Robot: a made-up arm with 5 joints.
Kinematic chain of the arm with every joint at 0, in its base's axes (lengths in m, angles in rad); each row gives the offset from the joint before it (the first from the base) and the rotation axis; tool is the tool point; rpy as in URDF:
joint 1: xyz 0 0 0.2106 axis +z
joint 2: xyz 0 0 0 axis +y
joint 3: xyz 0.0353 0 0.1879 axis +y
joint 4: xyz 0.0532 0 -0.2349 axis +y
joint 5: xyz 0.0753 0 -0.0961 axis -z
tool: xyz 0 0 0 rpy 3.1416 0 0
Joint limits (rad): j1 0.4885..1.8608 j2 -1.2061..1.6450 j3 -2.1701..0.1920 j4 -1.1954..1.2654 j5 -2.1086..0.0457
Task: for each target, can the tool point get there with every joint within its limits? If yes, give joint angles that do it. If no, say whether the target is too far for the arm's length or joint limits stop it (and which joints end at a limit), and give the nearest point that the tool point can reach.
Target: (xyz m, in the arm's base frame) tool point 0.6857 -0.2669 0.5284
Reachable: no: too far | nearest point 0.3957 0.2103 0.5071 | short by 0.559 m
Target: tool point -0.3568 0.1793 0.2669
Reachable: no: joint limits stop it (at a limit: joint 1) | nearest point -0.0783 0.2624 0.2669 | short by 0.291 m
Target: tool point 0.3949 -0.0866 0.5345
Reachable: no: joint limits stop it (at a limit: joint 1) | nearest point 0.2720 0.1446 0.5345 | short by 0.262 m
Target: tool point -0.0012 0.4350 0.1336
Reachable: yes | joints 1.5735 0.8375 -1.2886 -0.5510 -1.3134
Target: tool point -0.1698 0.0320 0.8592
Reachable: no: too far | nearest point -0.0966 -0.0514 0.7367 | short by 0.165 m
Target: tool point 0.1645 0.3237 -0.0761
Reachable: yes | joints 1.1005 1.4135 -1.4412 -0.4753 -1.5032
